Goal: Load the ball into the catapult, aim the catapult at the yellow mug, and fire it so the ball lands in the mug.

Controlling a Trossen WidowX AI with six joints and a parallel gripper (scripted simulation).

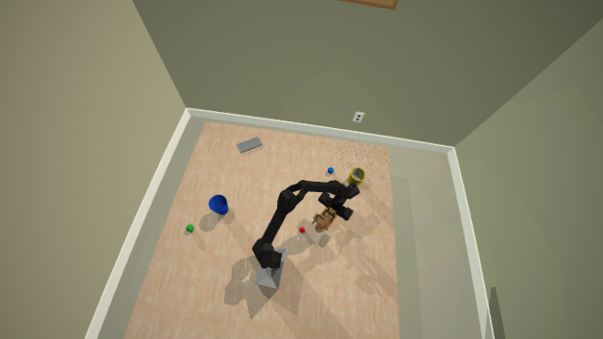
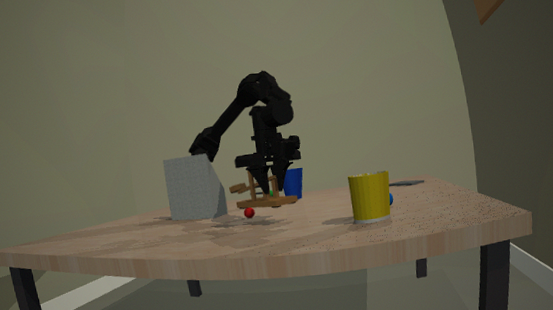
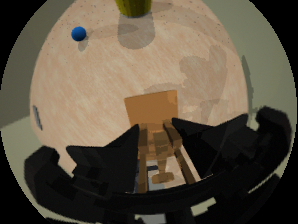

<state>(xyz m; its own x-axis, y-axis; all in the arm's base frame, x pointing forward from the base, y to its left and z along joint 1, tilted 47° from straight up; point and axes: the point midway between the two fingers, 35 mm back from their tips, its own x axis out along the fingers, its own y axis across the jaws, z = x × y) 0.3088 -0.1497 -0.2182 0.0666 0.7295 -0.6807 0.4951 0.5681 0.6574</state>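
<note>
Now: gripper tip 15 cm to the right of the red ball, 12 cm past it and 6 cm above it. From my gripper tip the other things lie so: yellow mug 24 cm ahead, 14 cm to the right, 5 cm below; then blue ball 28 cm ahead, 6 cm below, 1 cm to the left; then wooden catapult 5 cm to the left, 5 cm behind, 2 cm above.
</note>
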